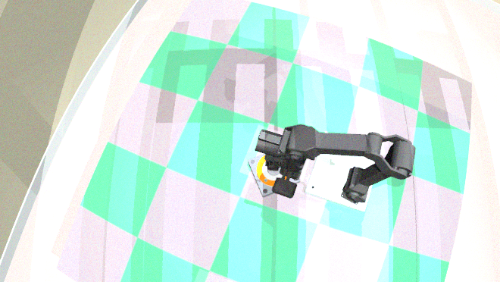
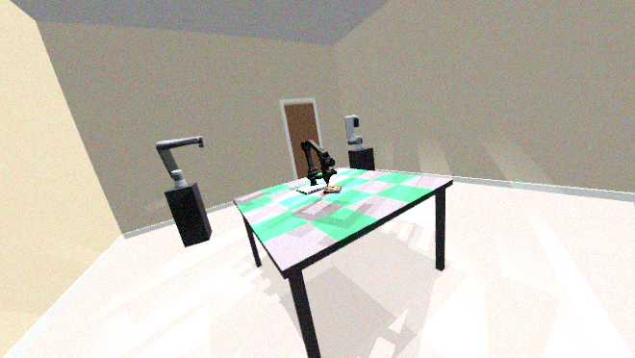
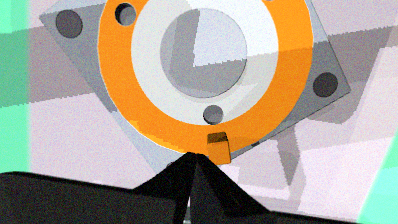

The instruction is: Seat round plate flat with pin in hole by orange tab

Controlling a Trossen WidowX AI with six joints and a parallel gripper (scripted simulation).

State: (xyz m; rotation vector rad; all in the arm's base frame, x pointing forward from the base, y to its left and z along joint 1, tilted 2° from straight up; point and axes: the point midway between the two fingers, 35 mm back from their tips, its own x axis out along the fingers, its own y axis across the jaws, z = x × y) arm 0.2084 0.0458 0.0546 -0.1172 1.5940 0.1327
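Right now the grey square base is 5 cm ahead of my gripper tip, 1 cm to the left of it and 2 cm below it.
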